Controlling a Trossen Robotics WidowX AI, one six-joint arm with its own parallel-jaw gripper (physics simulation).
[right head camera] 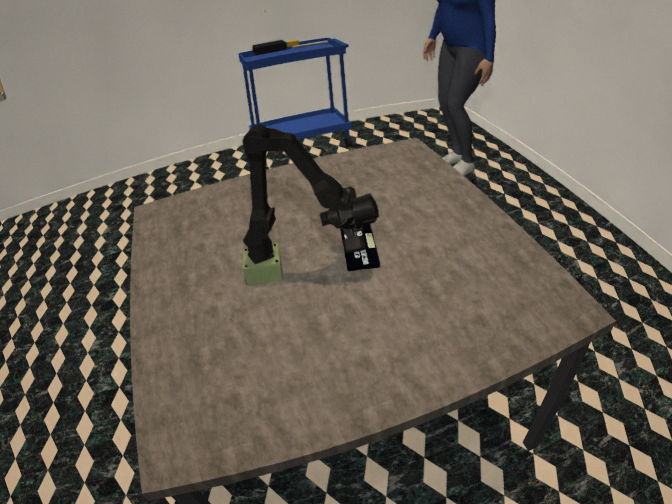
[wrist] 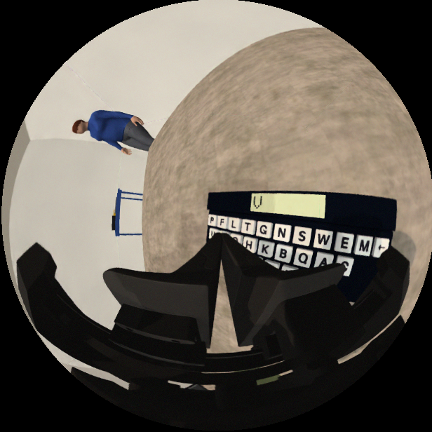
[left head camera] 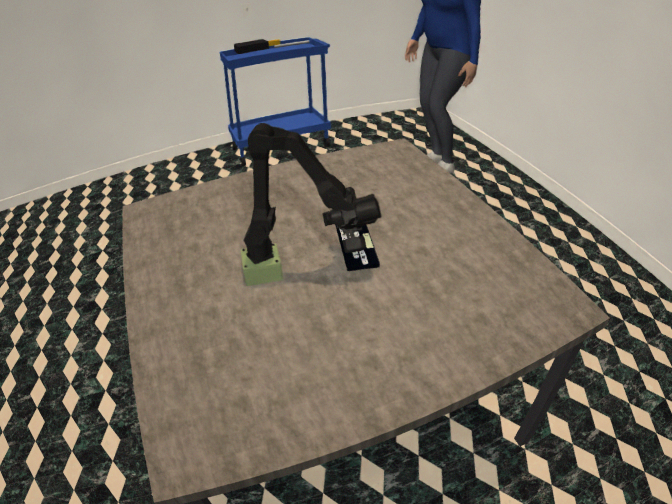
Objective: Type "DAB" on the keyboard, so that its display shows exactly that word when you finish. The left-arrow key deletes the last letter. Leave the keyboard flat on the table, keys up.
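Observation:
The dark keyboard (left head camera: 353, 264) (right head camera: 353, 265) (wrist: 360, 207) lies flat on the table, keys up. Its pale display (left head camera: 369, 240) (right head camera: 370, 240) (wrist: 300, 205) reads "V" in the wrist view. My gripper (left head camera: 354, 241) (right head camera: 355, 241) (wrist: 220, 237) is shut and empty, with its tips low over the keyboard's second row, near the left end in the wrist view. I cannot tell whether they touch a key. The B key (wrist: 283, 253) and left-arrow key (wrist: 381, 246) show; the A key (wrist: 323, 260) is partly hidden. The D key cannot be made out; fingers hide most of the bottom row.
My arm's green base (left head camera: 262, 271) (right head camera: 263, 271) stands on the table (left head camera: 325, 379) (right head camera: 325, 379). A blue cart (left head camera: 275, 53) (right head camera: 295, 54) bearing a black and yellow tool stands behind the table. A person (left head camera: 445, 48) (right head camera: 461, 48) (wrist: 107, 126) stands beyond the table's far right corner.

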